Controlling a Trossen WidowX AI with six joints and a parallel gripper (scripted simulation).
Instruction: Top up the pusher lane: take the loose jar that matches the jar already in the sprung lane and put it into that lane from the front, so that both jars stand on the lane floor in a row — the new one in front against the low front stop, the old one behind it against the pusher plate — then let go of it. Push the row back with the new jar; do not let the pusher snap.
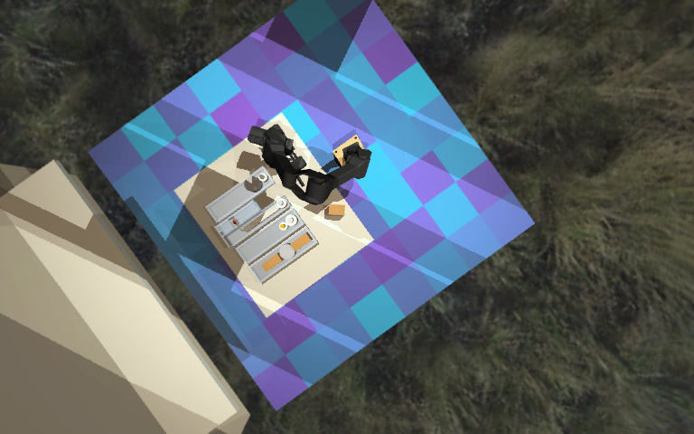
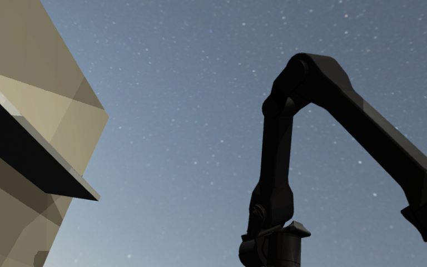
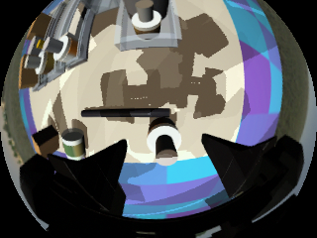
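Right now my gripper tip is 2 cm short of the black bar, 6 cm to the right of it and 3 cm above it.
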